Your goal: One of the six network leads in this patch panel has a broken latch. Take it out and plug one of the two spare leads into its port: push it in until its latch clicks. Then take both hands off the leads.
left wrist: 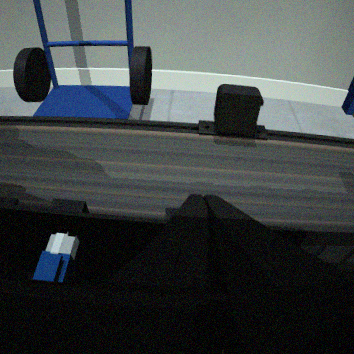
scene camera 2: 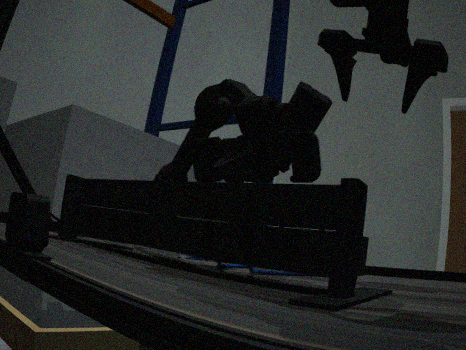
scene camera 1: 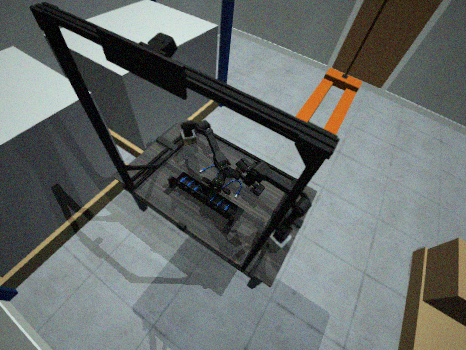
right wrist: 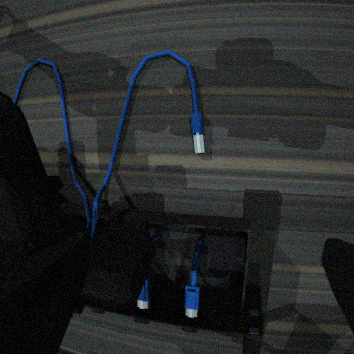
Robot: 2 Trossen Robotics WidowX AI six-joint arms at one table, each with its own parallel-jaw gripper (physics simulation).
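Where they show: left gripper, fingertip midpoint: [left wrist: 200, 206] [scene camera 2: 216, 171] [scene camera 1: 209, 198] [right wrist: 78, 309]; right gripper, fingertip midpoint: [scene camera 2: 373, 106] [scene camera 1: 244, 185] [right wrist: 209, 250]; left arm's base at its link origin: [scene camera 1: 188, 133]; right arm's base at its link origin: [scene camera 1: 280, 236].
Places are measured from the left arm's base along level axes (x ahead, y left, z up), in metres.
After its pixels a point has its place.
The dark patch panel [scene camera 1: 233, 214] [scene camera 2: 120, 200] {x 0.471, y -0.136, z 0.009 m} stands across the table, with blue leads in it. In the left wrist view a plug with a white tip [left wrist: 56, 257] {x 0.646, y 0.006, z 0.026 m} sits left of my left gripper [left wrist: 200, 206] {x 0.608, y -0.036, z 0.053 m}, whose fingertips meet with no lead visible between them. In scene camera 2 its tips are hidden behind the panel. My right gripper [scene camera 2: 374, 104] {x 0.650, y 0.157, z 0.174 m} is open and hangs high. In the right wrist view two panel plugs [right wrist: 142, 300] {x 0.652, y 0.008, z 0.026 m} [right wrist: 191, 300] {x 0.689, y 0.045, z 0.026 m} show below a spare lead's plug [right wrist: 198, 131] {x 0.582, y 0.173, z -0.056 m}; the other spare lead [right wrist: 62, 105] {x 0.398, y 0.091, z -0.064 m} loops at left. The broken latch cannot be made out.
A black overhead frame [scene camera 1: 240, 93] {x 0.865, y -0.074, z 0.969 m} spans the table. A black block [left wrist: 237, 111] {x 0.678, y -0.219, z -0.033 m} stands on the table edge in the left wrist view, with a blue hand truck [left wrist: 85, 100] beyond. My left arm [scene camera 2: 225, 100] {x 0.247, y 0.058, z 0.277 m} rises behind the panel.
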